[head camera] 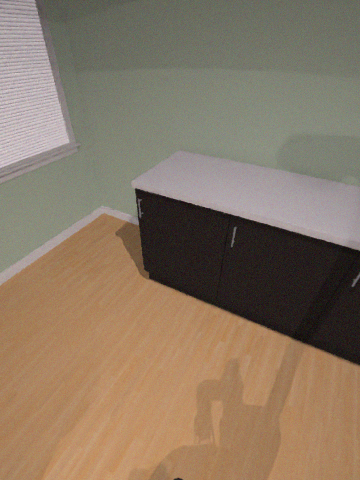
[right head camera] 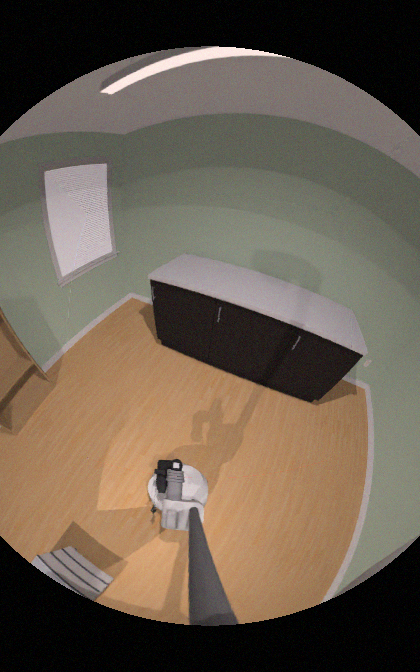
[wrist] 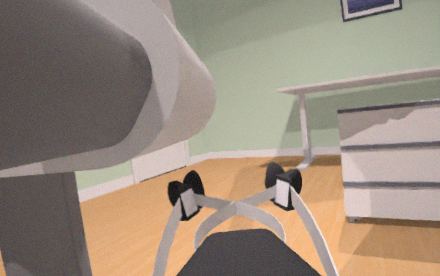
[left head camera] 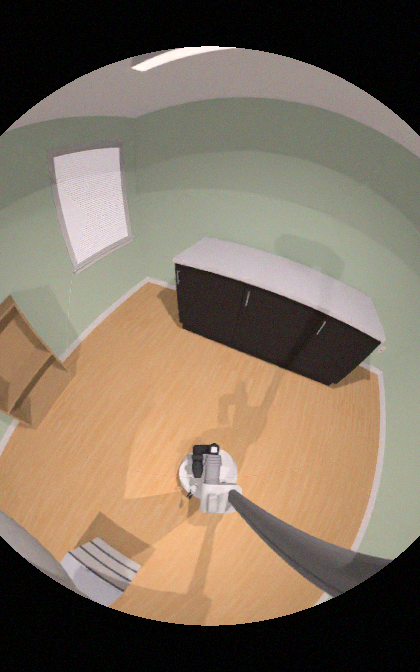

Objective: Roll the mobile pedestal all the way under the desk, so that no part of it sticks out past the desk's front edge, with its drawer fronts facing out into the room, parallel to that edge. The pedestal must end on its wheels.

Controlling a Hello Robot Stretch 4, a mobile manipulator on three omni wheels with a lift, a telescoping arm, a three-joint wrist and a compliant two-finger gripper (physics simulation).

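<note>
The white mobile pedestal [wrist: 392,165] [left head camera: 105,560] [right head camera: 75,570] stands upright at the right of the wrist view. Its drawer fronts with dark strips face toward the camera, and a small wheel shows under its near left corner. The desk [wrist: 350,83] stands behind it against the green wall, with one light leg visible; how far apart the two are cannot be told. My gripper [wrist: 233,181] [left head camera: 190,495] [right head camera: 153,511] is open and empty, left of the pedestal in the wrist view and apart from it. The pedestal's right part is cut off there.
A dark cabinet [head camera: 280,270] [left head camera: 280,320] [right head camera: 250,340] with a white top stands along the wall ahead. A wooden shelf unit [left head camera: 32,382] [right head camera: 20,382] stands at the left wall, near a window [head camera: 30,85] [left head camera: 92,205] [right head camera: 79,220]. My base [left head camera: 227,467] [right head camera: 195,485] stands on the wood floor.
</note>
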